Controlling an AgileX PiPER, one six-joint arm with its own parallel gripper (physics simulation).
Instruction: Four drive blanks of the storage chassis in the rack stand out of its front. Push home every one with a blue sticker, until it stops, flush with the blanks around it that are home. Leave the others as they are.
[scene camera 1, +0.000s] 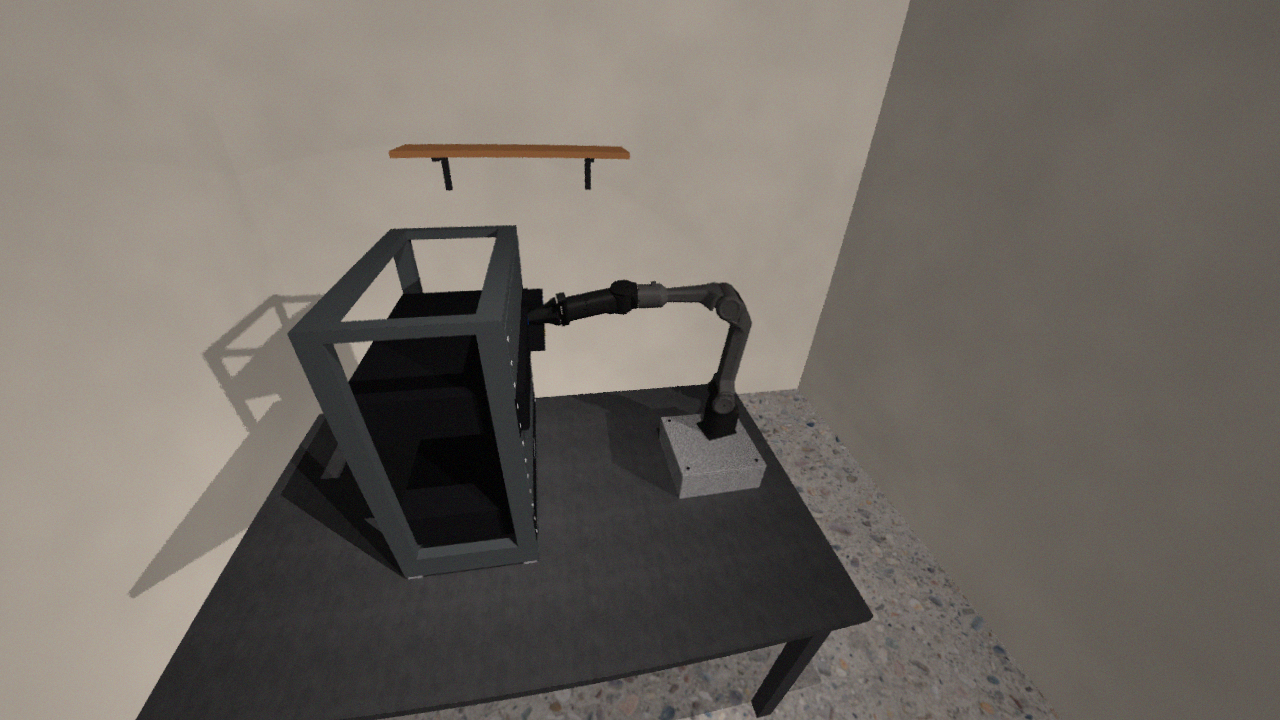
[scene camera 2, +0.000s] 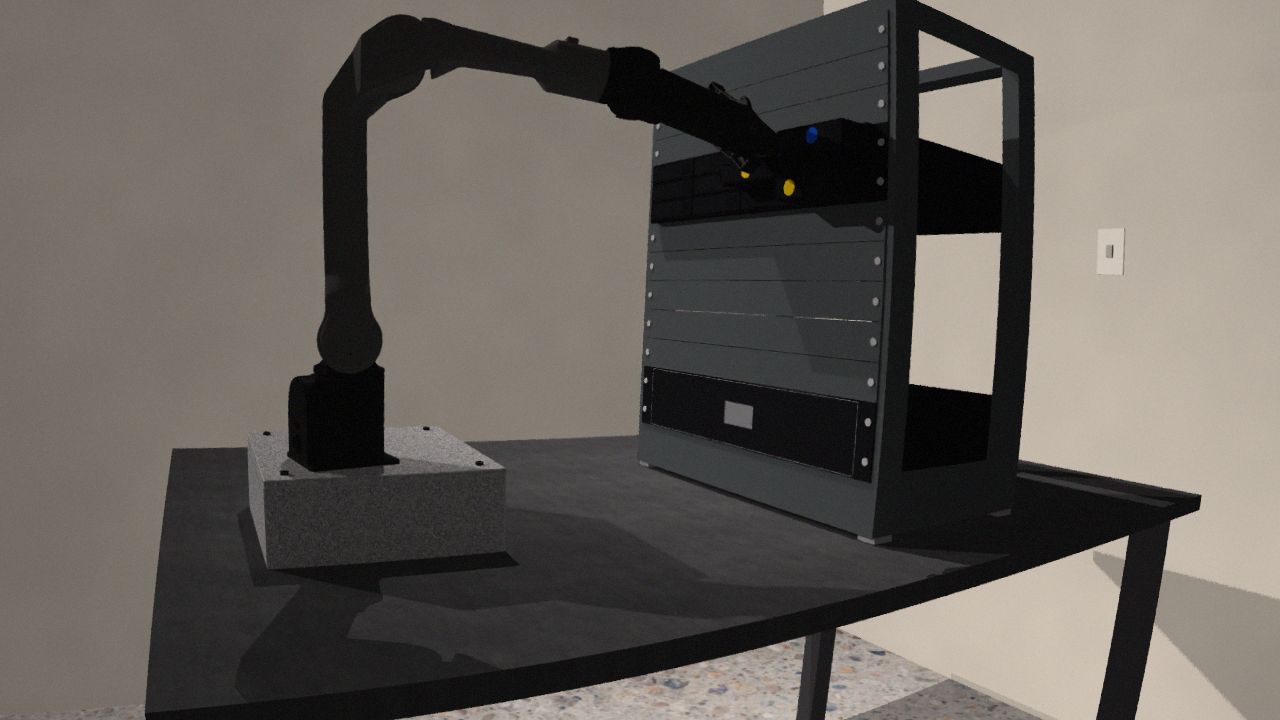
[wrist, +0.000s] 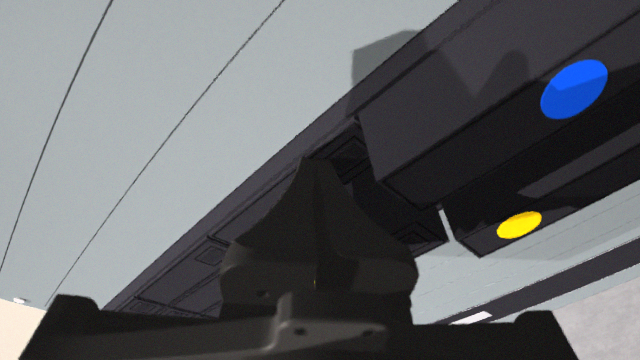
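The gripper (scene camera 1: 531, 317) (scene camera 2: 775, 141) (wrist: 314, 160) is shut and empty; its tips are at the chassis (scene camera 2: 671, 190) front. The top-row blank (wrist: 352, 149) at the tips looks about level with the blanks to its left; the fingers hide its middle, and no sticker shows on it. The neighbouring top-row blank with a blue sticker (scene camera 2: 811, 135) (wrist: 574, 89) stands well out, beside the fingers. A lower blank with a yellow sticker (scene camera 2: 788, 187) (wrist: 519, 225) stands out below it. Another yellow sticker (scene camera 2: 744, 173) shows partly behind the gripper; its blank (wrist: 415, 237) stands out below the tips.
The rack (scene camera 1: 497, 402) (scene camera 2: 902, 268) stands on the table (scene camera 1: 626, 573) (scene camera 2: 572, 586). Grey filler panels (scene camera 2: 760, 259) (wrist: 150, 75) lie above and below the chassis. The arm's speckled base block (scene camera 1: 716, 465) (scene camera 2: 384, 519) stands in front of the rack. A wooden shelf (scene camera 1: 510, 151) hangs on the wall.
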